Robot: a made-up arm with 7 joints. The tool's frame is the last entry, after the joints. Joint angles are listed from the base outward.
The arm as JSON. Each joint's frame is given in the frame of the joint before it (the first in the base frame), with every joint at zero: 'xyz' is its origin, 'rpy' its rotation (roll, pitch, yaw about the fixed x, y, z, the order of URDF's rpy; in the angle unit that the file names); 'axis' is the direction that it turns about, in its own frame. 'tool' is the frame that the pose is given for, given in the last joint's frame.
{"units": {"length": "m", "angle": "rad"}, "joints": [
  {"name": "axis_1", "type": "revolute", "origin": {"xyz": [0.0, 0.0, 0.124], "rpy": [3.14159, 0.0, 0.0]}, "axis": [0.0, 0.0, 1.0]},
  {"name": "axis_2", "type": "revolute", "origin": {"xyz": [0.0, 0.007, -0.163], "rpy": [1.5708, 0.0, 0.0]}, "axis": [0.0, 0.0, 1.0]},
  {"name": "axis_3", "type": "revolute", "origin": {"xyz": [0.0, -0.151, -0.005], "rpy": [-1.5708, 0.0, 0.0]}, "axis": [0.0, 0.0, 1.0]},
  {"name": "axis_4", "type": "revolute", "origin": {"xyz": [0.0, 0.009, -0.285], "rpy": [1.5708, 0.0, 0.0]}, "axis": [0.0, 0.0, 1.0]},
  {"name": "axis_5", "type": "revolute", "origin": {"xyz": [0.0, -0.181, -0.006], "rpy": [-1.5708, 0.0, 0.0]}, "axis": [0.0, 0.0, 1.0]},
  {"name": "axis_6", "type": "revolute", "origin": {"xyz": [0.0, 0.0, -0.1], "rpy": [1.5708, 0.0, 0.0]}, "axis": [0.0, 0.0, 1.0]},
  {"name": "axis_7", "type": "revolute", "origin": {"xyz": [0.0, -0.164, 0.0], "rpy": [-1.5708, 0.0, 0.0]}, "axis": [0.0, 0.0, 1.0]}
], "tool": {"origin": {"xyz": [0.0, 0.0, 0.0], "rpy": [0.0, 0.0, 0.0]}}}
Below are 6 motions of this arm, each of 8 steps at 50 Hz.
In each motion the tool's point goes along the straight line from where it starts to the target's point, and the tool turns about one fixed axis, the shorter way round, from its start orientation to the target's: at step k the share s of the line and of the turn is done. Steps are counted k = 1, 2, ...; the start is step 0. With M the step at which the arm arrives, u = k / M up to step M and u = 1 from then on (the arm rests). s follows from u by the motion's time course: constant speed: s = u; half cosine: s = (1 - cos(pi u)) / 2; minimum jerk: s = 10 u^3 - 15 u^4 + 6 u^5.
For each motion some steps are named. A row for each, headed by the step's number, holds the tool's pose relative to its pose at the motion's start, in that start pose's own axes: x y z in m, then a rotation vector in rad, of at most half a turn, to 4 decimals.
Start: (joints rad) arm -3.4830 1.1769 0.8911 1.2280 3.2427 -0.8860 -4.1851
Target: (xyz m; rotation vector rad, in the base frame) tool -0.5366 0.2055 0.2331 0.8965 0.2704 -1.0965
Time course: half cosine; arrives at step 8
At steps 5, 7, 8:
5: 0.0032 0.0378 -0.0318 0.1111 -0.0745 -0.0157
7: 0.0044 0.0526 -0.0442 0.1545 -0.1037 -0.0219
8: 0.0046 0.0546 -0.0460 0.1607 -0.1078 -0.0228

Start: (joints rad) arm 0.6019 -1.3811 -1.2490 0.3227 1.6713 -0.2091 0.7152
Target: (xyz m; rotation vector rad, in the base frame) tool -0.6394 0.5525 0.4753 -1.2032 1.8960 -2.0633
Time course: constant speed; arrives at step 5
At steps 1, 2, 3, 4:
1: 0.0064 0.0034 0.0015 0.0055 -0.0092 0.0038
2: 0.0128 0.0069 0.0030 0.0111 -0.0185 0.0077
3: 0.0192 0.0103 0.0045 0.0166 -0.0277 0.0115
4: 0.0256 0.0137 0.0060 0.0221 -0.0370 0.0154

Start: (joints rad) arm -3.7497 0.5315 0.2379 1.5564 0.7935 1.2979 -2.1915
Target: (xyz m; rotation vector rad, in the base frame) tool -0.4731 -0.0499 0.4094 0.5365 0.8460 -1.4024
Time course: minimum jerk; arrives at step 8
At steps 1, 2, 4, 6, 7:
1: 0.0001 -0.0001 -0.0004 0.0004 0.0006 -0.0004
2: 0.0005 -0.0006 -0.0023 0.0024 0.0037 -0.0026
4: 0.0022 -0.0031 -0.0109 0.0116 0.0176 -0.0124
6: 0.0039 -0.0055 -0.0196 0.0208 0.0316 -0.0223
7: 0.0043 -0.0060 -0.0215 0.0229 0.0347 -0.0244

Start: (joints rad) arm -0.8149 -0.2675 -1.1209 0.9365 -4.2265 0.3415 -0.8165
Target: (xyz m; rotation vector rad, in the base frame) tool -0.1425 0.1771 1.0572 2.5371 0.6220 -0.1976
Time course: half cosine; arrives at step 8
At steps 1, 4, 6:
1: 0.0012 0.0015 -0.0005 0.0048 -0.0026 -0.0015
4: 0.0156 0.0199 -0.0064 0.0630 -0.0339 -0.0194
6: 0.0266 0.0339 -0.0110 0.1075 -0.0578 -0.0331

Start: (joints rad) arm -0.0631 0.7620 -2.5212 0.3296 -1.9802 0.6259 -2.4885
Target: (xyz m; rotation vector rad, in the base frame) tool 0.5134 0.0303 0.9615 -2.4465 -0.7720 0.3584
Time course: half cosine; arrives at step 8
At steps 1, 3, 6, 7, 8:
1: 0.0010 0.0005 0.0005 0.0022 -0.0007 0.0035
3: 0.0080 0.0037 0.0039 0.0174 -0.0054 0.0284
6: 0.0222 0.0102 0.0107 0.0482 -0.0150 0.0786
7: 0.0250 0.0115 0.0120 0.0544 -0.0169 0.0886
8: 0.0260 0.0120 0.0125 0.0565 -0.0176 0.0921

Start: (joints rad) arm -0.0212 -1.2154 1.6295 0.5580 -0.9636 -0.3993 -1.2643
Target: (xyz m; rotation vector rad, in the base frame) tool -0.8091 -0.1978 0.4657 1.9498 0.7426 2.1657
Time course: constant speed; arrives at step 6
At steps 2, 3, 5, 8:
2: -0.0058 -0.0134 -0.0026 -0.0161 0.0066 -0.0009
3: -0.0087 -0.0200 -0.0038 -0.0242 0.0099 -0.0013
5: -0.0146 -0.0334 -0.0064 -0.0403 0.0166 -0.0021
8: -0.0175 -0.0401 -0.0077 -0.0484 0.0199 -0.0026

